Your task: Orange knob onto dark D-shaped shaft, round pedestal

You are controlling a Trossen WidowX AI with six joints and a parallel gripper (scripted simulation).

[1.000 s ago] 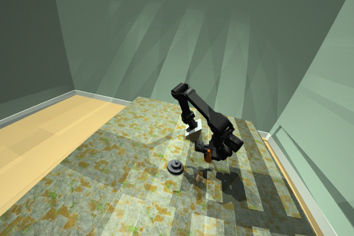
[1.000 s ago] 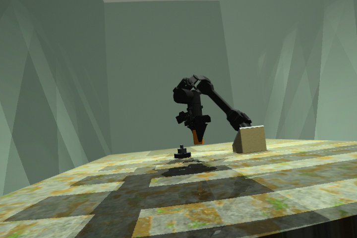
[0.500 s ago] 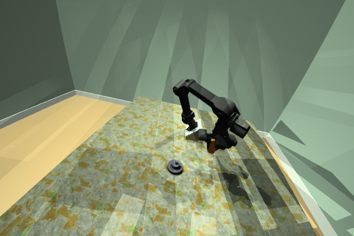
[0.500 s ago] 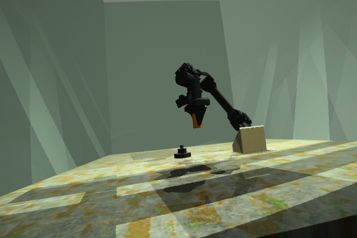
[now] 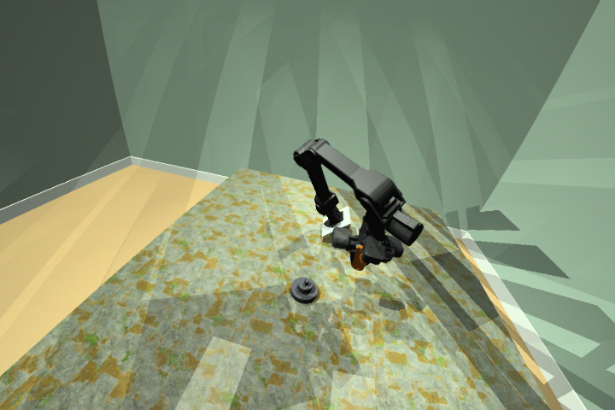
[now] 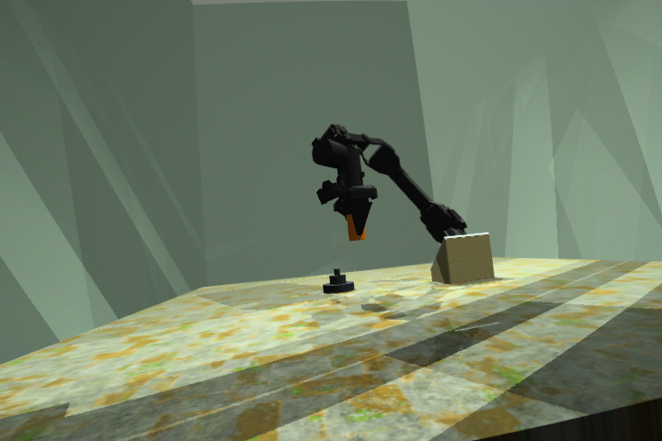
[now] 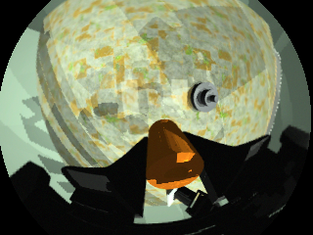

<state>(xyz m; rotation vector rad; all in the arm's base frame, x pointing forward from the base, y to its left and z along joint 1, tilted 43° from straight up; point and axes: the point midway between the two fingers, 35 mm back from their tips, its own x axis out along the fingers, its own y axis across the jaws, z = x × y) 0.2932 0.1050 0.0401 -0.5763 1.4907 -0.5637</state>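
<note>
My gripper tip is now 3 cm short of the D-shaped shaft, 14 cm to the left of it and 11 cm above it. From my gripper tip the other things lie so: orange knob 2 cm above.
</note>
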